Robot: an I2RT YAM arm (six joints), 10 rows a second.
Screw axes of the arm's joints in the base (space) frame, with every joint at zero. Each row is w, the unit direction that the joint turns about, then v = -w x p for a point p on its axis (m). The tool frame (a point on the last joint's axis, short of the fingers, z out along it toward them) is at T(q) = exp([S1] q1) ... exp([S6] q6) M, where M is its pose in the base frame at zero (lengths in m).
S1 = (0, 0, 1, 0.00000, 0.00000, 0.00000)
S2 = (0, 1, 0, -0.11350, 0.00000, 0.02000)
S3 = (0, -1, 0, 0.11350, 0.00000, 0.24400)
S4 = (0, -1, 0, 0.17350, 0.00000, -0.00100)
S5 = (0, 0, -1, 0.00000, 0.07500, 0.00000)
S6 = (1, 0, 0, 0.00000, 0.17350, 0.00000)
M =
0 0 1 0.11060
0 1 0 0.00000
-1 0 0 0.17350
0 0 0 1
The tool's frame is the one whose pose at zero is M.
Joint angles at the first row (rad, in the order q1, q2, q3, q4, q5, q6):
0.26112 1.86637 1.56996 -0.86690 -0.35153 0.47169
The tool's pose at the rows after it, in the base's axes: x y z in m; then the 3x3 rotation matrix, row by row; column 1 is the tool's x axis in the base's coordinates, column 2 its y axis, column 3 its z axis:
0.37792 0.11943 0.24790; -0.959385 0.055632 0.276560; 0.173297 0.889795 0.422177; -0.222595 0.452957 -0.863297
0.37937 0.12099 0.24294; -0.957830 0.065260 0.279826; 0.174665 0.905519 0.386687; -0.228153 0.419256 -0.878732
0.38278 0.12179 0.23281; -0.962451 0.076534 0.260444; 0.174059 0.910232 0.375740; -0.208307 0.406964 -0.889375
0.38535 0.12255 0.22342; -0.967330 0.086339 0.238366; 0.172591 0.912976 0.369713; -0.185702 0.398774 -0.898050
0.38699 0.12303 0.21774; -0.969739 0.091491 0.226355; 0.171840 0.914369 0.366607; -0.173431 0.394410 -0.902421
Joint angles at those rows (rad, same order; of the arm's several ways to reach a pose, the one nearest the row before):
0.27638 1.88316 1.56999 -0.84174 -0.33703 0.47131
0.28250 1.89535 1.56993 -0.84056 -0.29774 0.47209
0.28250 1.92206 1.56995 -0.83904 -0.29240 0.47209
0.28250 1.94647 1.56994 -0.84018 -0.29278 0.47209
0.28247 1.96135 1.56996 -0.83906 -0.29317 0.47207

